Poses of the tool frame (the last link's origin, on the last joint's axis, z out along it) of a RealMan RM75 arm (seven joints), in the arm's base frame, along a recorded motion.
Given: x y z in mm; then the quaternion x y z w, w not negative.
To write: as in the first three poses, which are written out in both.
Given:
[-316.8, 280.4, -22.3, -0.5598, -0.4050, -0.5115, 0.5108]
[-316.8, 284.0, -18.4, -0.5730, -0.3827, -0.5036, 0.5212]
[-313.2, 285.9, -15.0, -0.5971, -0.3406, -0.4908, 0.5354]
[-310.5, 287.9, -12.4, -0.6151, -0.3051, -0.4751, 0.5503]
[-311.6, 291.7, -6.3, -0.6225, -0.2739, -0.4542, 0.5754]
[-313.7, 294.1, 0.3, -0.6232, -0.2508, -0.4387, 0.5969]
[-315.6, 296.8, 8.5, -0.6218, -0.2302, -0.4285, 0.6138]
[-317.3, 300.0, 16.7, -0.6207, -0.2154, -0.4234, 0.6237]
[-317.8, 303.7, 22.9, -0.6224, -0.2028, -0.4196, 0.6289]
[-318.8, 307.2, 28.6, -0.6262, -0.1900, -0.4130, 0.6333]
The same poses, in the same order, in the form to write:
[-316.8, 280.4, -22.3, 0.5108, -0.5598, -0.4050, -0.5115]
[-316.8, 284.0, -18.4, 0.5212, -0.5730, -0.3827, -0.5036]
[-313.2, 285.9, -15.0, 0.5354, -0.5971, -0.3406, -0.4908]
[-310.5, 287.9, -12.4, 0.5503, -0.6151, -0.3051, -0.4751]
[-311.6, 291.7, -6.3, 0.5754, -0.6225, -0.2739, -0.4542]
[-313.7, 294.1, 0.3, 0.5969, -0.6232, -0.2508, -0.4387]
[-315.6, 296.8, 8.5, 0.6138, -0.6218, -0.2302, -0.4285]
[-317.3, 300.0, 16.7, 0.6237, -0.6207, -0.2154, -0.4234]
[-317.8, 303.7, 22.9, 0.6289, -0.6224, -0.2028, -0.4196]
[-318.8, 307.2, 28.6, 0.6333, -0.6262, -0.1900, -0.4130]

